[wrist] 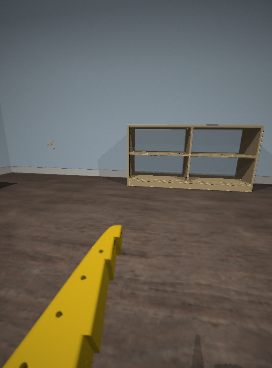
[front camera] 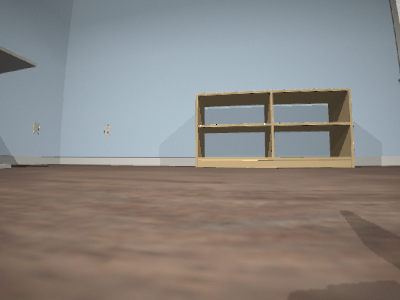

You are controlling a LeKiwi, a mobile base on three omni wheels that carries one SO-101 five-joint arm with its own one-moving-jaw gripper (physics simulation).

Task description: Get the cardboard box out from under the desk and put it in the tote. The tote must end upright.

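Frame: origin at the arm's base, x ahead, y left, z up, level; metres.
Seen in the pictures: end effector, tool point: point(wrist: 121, 236).
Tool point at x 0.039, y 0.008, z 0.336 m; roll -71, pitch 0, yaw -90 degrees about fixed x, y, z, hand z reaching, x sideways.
A point is followed by its place in that frame.
The cardboard box and the tote do not show in either view. A flat grey panel point(front camera: 14, 61) juts in at the left edge of the front camera view, above the floor. It may be a corner of the desk top, but too little shows to tell. My gripper point(wrist: 116, 234) is fully open: its yellow notched fixed jaw reaches up from the lower left of the wrist view, and the moving jaw is swung out of the picture. Nothing touches the visible jaw. The gripper does not show in the front camera view.
A light wooden shelf unit point(front camera: 271, 125) @(x 1.587, y -0.490, z 0.238 m) point(wrist: 189, 154) @(x 1.586, y -0.494, z 0.252 m) with open compartments stands against the blue wall point(front camera: 135, 60) @(x 2.176, y 0.834, z 1.109 m) point(wrist: 125, 65) @(x 2.079, y 0.151, z 1.185 m), right of centre. Brown wooden floor point(front camera: 150, 225) @(x 0.226, y 0.053, z -0.090 m) point(wrist: 190, 260) @(x 0.545, y -0.218, z -0.089 m) lies in front. Wall outlets point(front camera: 36, 128) point(wrist: 51, 144) show at the left. Dark shadows fall at the front camera's lower right.
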